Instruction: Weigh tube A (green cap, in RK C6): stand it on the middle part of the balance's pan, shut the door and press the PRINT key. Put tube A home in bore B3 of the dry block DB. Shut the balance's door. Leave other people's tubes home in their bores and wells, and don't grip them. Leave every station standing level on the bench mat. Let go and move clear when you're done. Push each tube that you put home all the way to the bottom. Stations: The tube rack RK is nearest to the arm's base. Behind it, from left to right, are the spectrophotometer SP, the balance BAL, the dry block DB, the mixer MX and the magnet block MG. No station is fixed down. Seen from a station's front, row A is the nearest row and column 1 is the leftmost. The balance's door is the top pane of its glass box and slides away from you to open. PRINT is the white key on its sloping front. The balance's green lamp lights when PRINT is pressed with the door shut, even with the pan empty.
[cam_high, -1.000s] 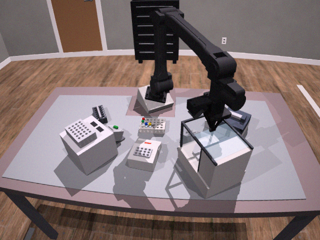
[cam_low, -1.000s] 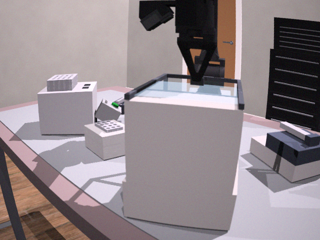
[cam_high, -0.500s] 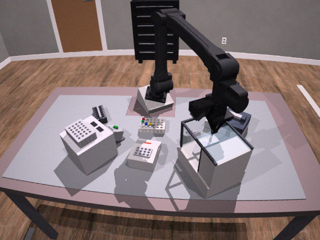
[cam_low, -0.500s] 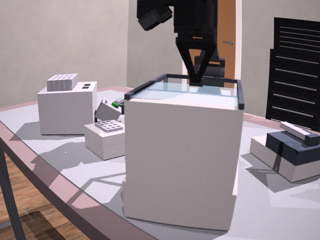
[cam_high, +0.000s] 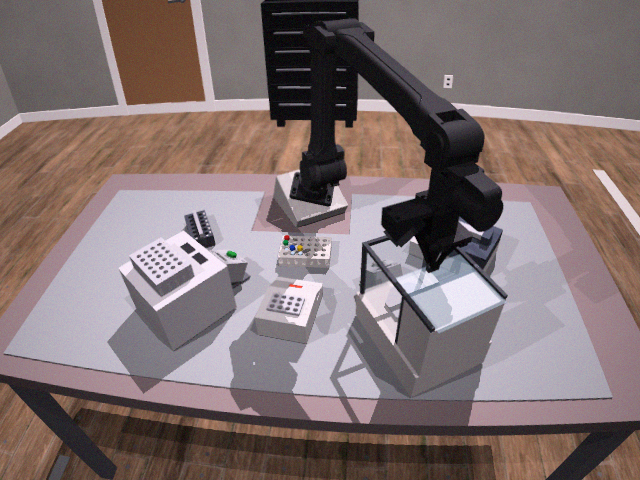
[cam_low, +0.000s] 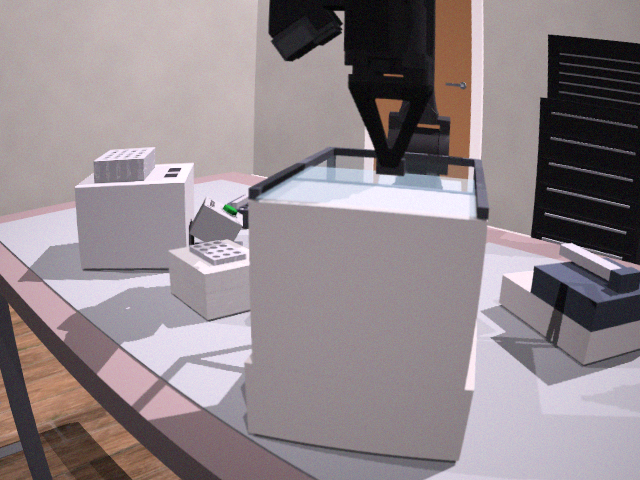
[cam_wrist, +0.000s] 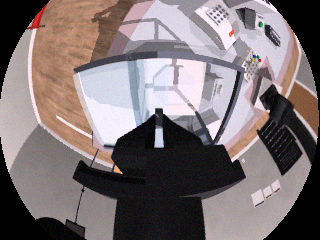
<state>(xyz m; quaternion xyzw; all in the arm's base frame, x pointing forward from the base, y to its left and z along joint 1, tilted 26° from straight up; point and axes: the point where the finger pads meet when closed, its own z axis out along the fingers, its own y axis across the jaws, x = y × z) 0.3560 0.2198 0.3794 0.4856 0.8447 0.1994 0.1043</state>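
The tube is 34 cm to the right of my hand, 24 cm behind it and 19 cm below it. The rest, counted from my hand: dry block (28 cm to the right, 19 cm below, 3 cm behind); spectrophotometer (29 cm behind, 16 cm below, 10 cm to the left); glass door pane (2 cm to the left, 2 cm ahead, 1 cm below).
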